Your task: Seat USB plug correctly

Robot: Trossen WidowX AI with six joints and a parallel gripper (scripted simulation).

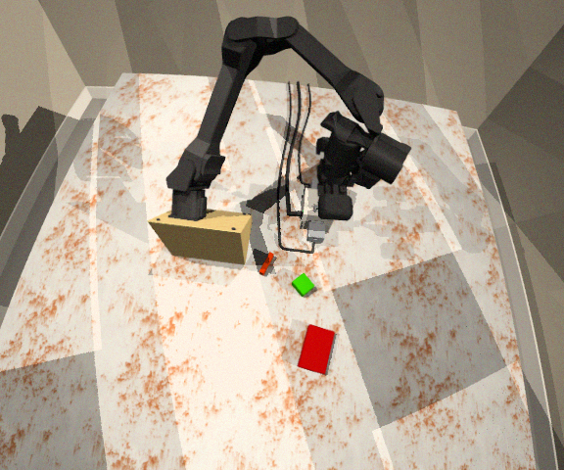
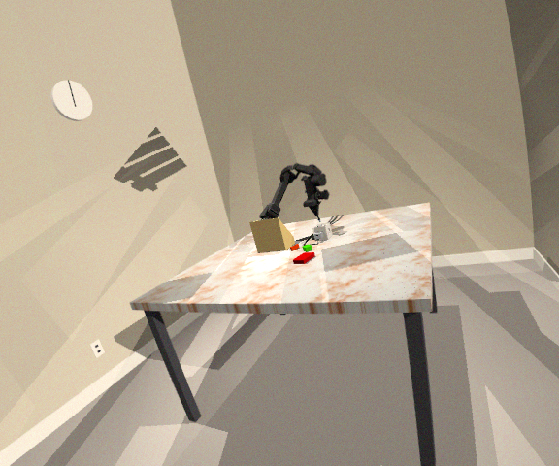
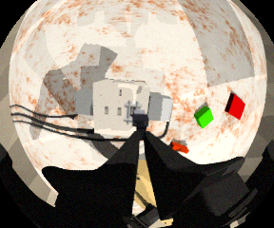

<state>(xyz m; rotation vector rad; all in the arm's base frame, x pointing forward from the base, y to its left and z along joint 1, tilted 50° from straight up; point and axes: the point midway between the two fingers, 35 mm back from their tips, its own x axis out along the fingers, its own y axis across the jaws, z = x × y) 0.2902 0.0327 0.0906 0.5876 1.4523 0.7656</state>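
The dark usb plug lies 20 mm below my gripper tip. Also, from my gripper tip: flat red block: 310 mm to the right, 120 mm below, 30 mm ahead; orange stick: 130 mm to the right, 120 mm below, 110 mm behind; green cube: 170 mm to the right, 120 mm below, 20 mm behind.
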